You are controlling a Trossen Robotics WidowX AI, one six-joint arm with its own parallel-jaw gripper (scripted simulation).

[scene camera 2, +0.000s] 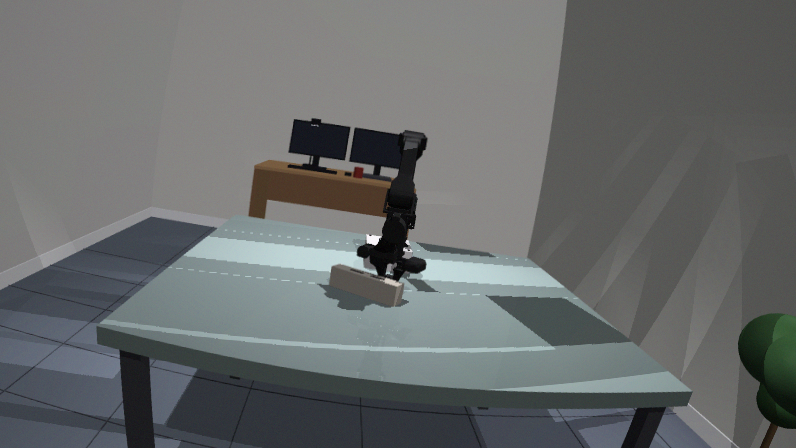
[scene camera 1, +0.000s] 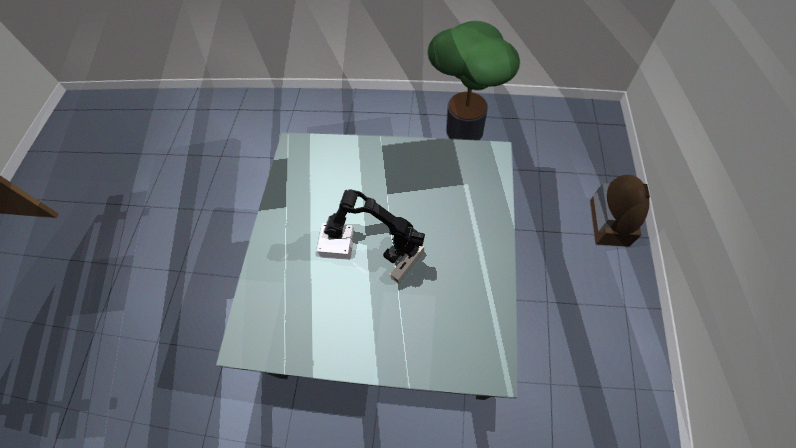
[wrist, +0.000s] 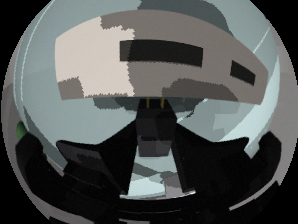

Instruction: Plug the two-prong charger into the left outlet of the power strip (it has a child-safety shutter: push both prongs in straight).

The gripper carries a two-prong charger.
The gripper also shows in the wrist view.
